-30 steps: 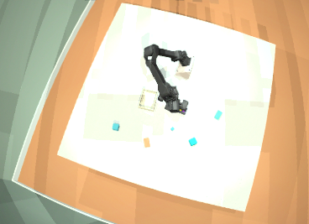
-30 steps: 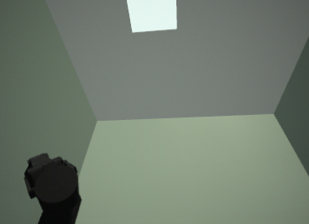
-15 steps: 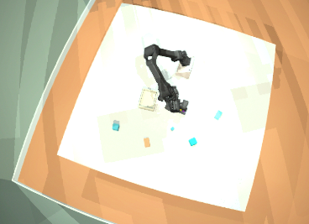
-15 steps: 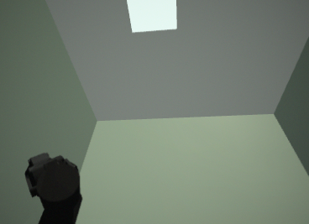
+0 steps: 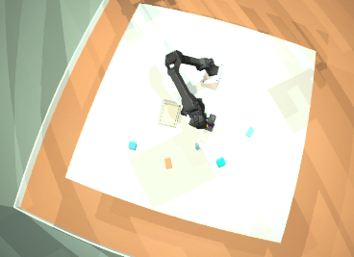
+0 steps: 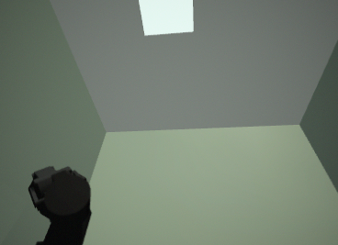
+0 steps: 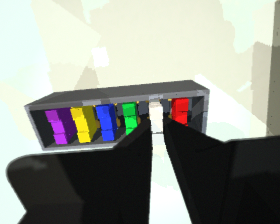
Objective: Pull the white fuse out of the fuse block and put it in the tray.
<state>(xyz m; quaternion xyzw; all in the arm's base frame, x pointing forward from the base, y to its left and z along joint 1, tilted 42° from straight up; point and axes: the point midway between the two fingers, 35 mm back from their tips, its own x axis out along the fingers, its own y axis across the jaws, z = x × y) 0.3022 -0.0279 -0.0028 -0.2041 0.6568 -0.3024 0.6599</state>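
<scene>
Right now the cream tray is 16 cm to the right of my gripper tip and 4 cm below it. Round my gripper tip: white fuse: 1 cm below; then orange block: 27 cm ahead, 9 cm to the right, 4 cm below; then teal block: 23 cm ahead, 31 cm to the right, 3 cm below.
</scene>
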